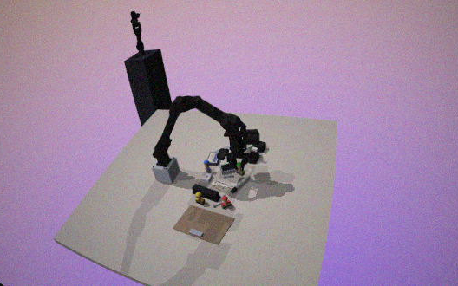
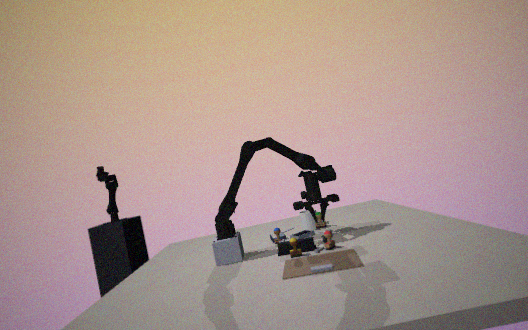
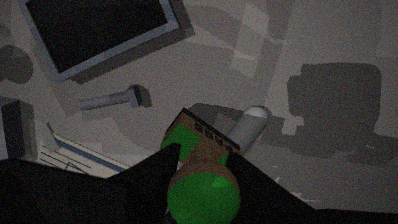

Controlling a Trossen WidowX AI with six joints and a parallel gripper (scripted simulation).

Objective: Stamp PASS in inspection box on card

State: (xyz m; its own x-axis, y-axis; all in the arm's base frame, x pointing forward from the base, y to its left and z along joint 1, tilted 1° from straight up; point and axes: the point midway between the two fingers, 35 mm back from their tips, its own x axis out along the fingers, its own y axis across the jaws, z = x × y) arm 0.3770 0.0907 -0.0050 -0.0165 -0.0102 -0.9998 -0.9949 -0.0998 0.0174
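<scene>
The green-knobbed stamp is right at my gripper tip. The rest, counted from my gripper tip: lined paper slip: 9 cm to the right, 8 cm behind, 6 cm below; black ink pad: 8 cm behind, 5 cm to the left, 5 cm below; marker: 6 cm to the right, 5 cm below, 1 cm ahead.
</scene>
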